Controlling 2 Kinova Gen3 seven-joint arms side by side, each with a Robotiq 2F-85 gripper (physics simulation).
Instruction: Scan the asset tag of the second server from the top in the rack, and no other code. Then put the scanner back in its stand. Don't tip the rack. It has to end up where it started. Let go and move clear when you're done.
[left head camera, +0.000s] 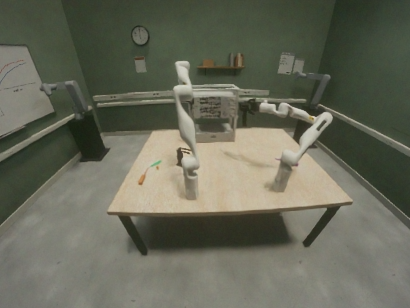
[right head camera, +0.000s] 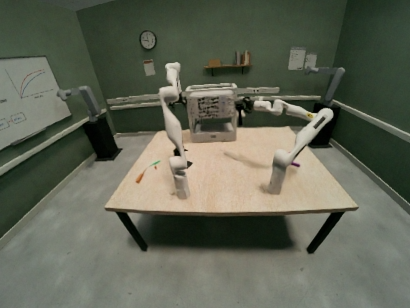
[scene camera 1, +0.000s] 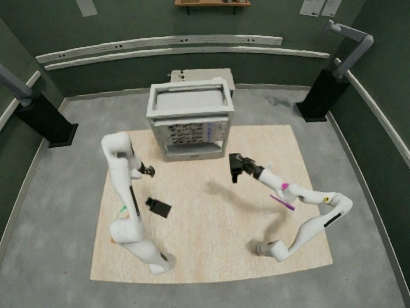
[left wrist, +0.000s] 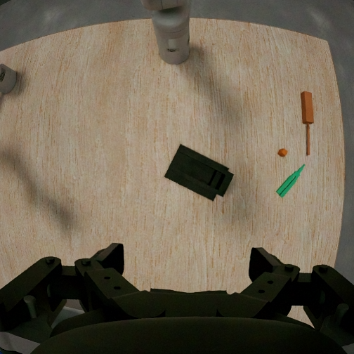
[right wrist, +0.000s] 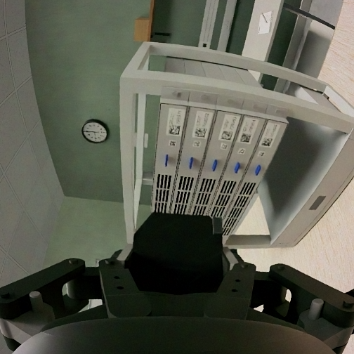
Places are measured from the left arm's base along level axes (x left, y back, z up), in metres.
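Pixels of known places: left gripper, fingertip midpoint: (left head camera: 185, 109) (right head camera: 179, 110) (scene camera 1: 143, 176); right gripper, fingertip midpoint: (scene camera 1: 236, 158); left arm's base at its link origin: (left head camera: 192, 195) (right head camera: 184, 194); right arm's base at its link origin: (left head camera: 278, 187) (right head camera: 274, 189) (scene camera 1: 262, 248).
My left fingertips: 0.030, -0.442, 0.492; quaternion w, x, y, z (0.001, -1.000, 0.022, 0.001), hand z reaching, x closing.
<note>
For each thing: its top centre in the pictures, then the offset to it from my left fingertips, as dx, dy, dz.
- grey rack at its top centre: (scene camera 1: 189, 97) (right head camera: 211, 86) (left head camera: 212, 87) -0.265, -0.458, +0.092
- black scanner at its top centre: (scene camera 1: 237, 161) (right head camera: 239, 101) (left head camera: 245, 103) -0.489, -0.026, +0.033
- purple tool at its top centre: (scene camera 1: 283, 201) -0.922, +0.118, -0.466
- magenta piece at its top centre: (scene camera 1: 285, 188) -0.982, +0.013, -0.477
The grey rack (left head camera: 200, 136) (right head camera: 200, 136) (scene camera 1: 192, 114) (right wrist: 128, 165) stands upright at the table's back, holding several servers. In the right wrist view, the second server's asset tag (right wrist: 202, 124) shows beside the top server's tag (right wrist: 176, 121). My right gripper (scene camera 1: 242, 164) (right wrist: 176, 258) is shut on the black scanner (left head camera: 244, 119) (right head camera: 240, 117) (scene camera 1: 235, 170) (right wrist: 177, 235), above the table, apart from the rack at its right front; no green light shows. My left gripper (scene camera 1: 149, 171) (left wrist: 186, 260) is open and empty, above the table, behind the black stand (scene camera 1: 160, 207) (left wrist: 197, 172) in the scene view.
An orange screwdriver (left wrist: 307, 107), a small orange piece (left wrist: 282, 152) and a green tool (left wrist: 290, 182) lie near the stand's side of the table. A purple tool (scene camera 1: 282, 202) lies beside the right arm. A magenta piece (scene camera 1: 285, 186) shows there. A light cabinet (scene camera 1: 205, 77) is behind the rack.
</note>
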